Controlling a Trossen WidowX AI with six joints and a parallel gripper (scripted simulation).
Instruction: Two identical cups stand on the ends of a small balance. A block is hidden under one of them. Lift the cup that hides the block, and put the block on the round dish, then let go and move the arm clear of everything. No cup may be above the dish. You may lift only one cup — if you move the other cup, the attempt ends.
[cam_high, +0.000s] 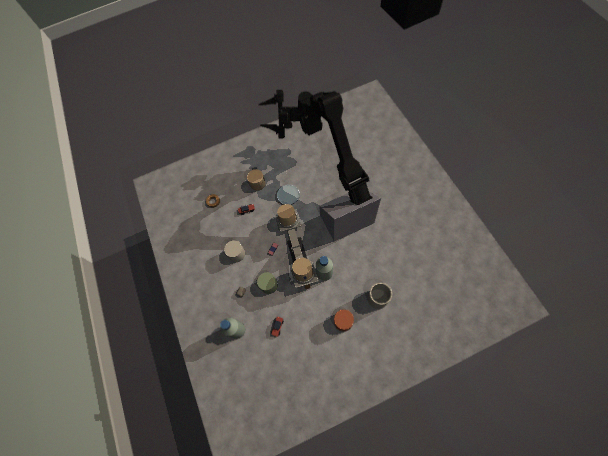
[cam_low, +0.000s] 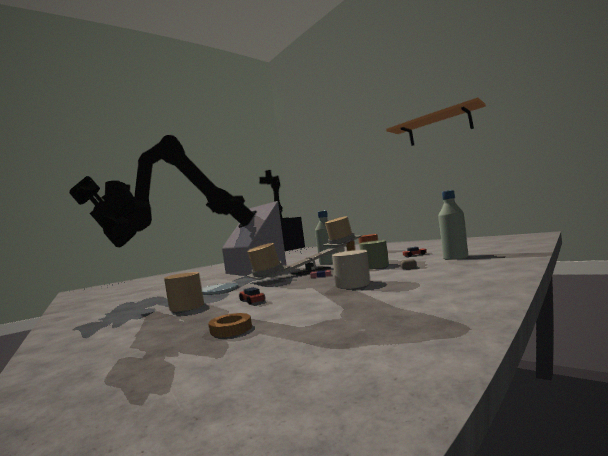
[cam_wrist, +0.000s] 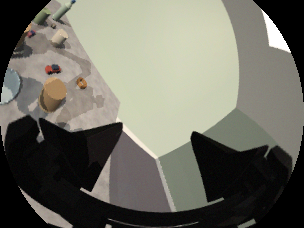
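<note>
My gripper tip is now 90 mm short of the grey block, 380 mm to the right of it and 200 mm above it. The rest, counted from my gripper tip: tan cup (150 mm ahead, 640 mm to the left, 130 mm below); then cream cylinder (350 mm ahead, 380 mm to the left, 200 mm below); then round pale-blue dish (30 mm ahead, 260 mm to the left, 230 mm below).
</note>
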